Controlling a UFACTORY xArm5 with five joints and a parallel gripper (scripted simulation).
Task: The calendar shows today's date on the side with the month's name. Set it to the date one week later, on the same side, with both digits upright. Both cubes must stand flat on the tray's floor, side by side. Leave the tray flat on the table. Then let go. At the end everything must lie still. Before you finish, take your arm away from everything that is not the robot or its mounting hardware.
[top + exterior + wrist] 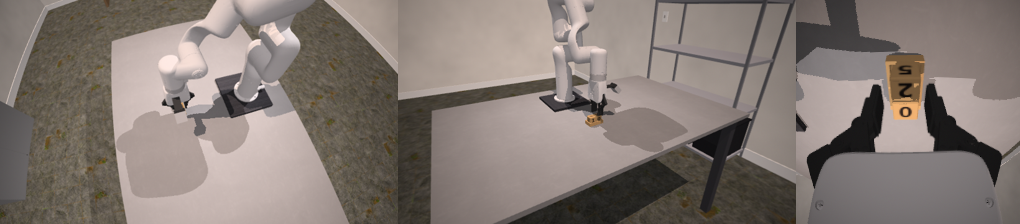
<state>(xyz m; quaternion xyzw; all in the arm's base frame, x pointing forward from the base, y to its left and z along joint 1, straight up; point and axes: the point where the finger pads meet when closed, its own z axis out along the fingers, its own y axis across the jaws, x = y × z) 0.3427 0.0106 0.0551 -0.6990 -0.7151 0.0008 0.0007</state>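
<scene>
My gripper is now 6 cm above the wooden calendar tray and 2 cm to the left of it.
</scene>
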